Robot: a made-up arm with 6 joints. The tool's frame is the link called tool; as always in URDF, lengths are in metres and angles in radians. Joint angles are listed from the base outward.
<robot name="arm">
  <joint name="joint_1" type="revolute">
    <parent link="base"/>
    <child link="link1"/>
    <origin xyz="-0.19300 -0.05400 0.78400" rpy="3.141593 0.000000 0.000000"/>
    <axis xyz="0 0 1"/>
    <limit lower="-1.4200" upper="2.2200"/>
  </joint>
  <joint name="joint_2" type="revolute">
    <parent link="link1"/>
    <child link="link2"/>
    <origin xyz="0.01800 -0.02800 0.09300" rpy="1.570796 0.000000 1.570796"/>
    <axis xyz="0 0 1"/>
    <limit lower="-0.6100" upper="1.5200"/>
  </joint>
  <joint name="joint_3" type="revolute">
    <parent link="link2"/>
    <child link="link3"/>
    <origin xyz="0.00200 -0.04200 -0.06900" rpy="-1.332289 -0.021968 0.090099"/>
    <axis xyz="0 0 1"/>
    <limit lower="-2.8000" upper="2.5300"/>
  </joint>
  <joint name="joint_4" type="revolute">
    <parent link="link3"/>
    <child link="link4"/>
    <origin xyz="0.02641 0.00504 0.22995" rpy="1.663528 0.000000 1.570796"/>
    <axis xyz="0 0 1"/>
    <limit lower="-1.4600" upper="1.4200"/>
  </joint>
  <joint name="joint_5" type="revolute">
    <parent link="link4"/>
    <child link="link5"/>
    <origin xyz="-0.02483 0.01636 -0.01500" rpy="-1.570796 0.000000 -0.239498"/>
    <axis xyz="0 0 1"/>
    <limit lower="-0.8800" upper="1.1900"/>
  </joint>
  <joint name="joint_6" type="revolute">
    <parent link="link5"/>
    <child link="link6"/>
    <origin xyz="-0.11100 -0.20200 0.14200" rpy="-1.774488 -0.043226 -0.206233"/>
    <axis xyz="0 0 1"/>
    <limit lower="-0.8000" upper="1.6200"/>
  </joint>
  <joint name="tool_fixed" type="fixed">
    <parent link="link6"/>
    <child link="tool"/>
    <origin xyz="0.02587 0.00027 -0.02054" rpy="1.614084 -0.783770 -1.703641"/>
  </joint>
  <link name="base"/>
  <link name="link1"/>
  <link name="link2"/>
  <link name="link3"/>
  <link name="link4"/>
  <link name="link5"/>
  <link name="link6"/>
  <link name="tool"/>
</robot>
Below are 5 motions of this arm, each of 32 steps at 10 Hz.
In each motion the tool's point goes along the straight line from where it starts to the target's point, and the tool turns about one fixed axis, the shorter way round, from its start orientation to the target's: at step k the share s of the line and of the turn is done. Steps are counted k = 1, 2, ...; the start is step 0. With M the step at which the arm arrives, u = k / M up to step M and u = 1 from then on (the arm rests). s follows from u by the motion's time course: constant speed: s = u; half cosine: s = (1 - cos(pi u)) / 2; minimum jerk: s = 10 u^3 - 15 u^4 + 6 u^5.
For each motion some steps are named. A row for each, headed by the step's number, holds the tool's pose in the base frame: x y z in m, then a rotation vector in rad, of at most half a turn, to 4 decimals.
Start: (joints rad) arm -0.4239 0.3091 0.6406 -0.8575 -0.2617 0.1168
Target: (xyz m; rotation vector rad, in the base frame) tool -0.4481 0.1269 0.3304 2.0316 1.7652 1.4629
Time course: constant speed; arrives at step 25
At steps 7, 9, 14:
7: -0.3648 -0.0011 0.2661 1.7022 2.0947 1.3692
9: -0.3740 0.0131 0.2733 1.7406 2.0608 1.3811
14: -0.3972 0.0487 0.2911 1.8347 1.9729 1.4094

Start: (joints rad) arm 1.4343 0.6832 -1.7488 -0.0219 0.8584 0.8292
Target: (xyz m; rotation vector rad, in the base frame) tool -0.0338 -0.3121 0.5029 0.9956 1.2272 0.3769
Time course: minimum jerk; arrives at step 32
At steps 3, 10, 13, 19, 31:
3: -0.0280 -0.3156 0.4960 1.0109 1.2830 0.4043
10: -0.0290 -0.3150 0.4972 1.0083 1.2733 0.3995
13: -0.0298 -0.3145 0.4983 1.0060 1.2649 0.3954
19: -0.0319 -0.3133 0.5006 1.0007 1.2456 0.3859
31: -0.0338 -0.3121 0.5029 0.9956 1.2272 0.3769

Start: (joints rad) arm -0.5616 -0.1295 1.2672 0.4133 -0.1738 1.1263
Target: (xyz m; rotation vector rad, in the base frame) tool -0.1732 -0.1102 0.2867 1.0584 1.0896 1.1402
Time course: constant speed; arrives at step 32
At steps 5, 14, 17, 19, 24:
5: -0.1784 -0.2840 0.3822 1.2107 1.7933 0.6007
14: -0.1767 -0.2261 0.3504 1.1726 1.5674 0.7997
17: -0.1761 -0.2068 0.3397 1.1570 1.4900 0.8618
19: -0.1757 -0.1939 0.3327 1.1458 1.4379 0.9020
24: -0.1747 -0.1617 0.3150 1.1151 1.3057 0.9983

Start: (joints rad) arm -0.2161 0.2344 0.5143 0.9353 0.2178 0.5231
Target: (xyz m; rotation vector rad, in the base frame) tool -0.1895 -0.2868 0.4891 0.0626 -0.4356 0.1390
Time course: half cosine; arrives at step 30
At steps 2, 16, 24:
2: -0.1406 -0.2248 0.3847 0.9168 0.8205 0.7827
16: -0.1674 -0.2587 0.4418 0.4604 0.1178 0.4443
24: -0.1848 -0.2808 0.4790 0.1489 -0.3197 0.2059

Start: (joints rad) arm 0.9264 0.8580 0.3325 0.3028 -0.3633 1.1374
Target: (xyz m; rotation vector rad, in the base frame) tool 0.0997 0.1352 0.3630 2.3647 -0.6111 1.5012
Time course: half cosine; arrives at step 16
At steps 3, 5, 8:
3: -0.0147 -0.1104 0.3433 1.6881 1.0250 1.1407
5: 0.0025 -0.0734 0.3463 1.8320 0.8171 1.2240
8: 0.0372 0.0011 0.3523 2.0817 0.3550 1.3638

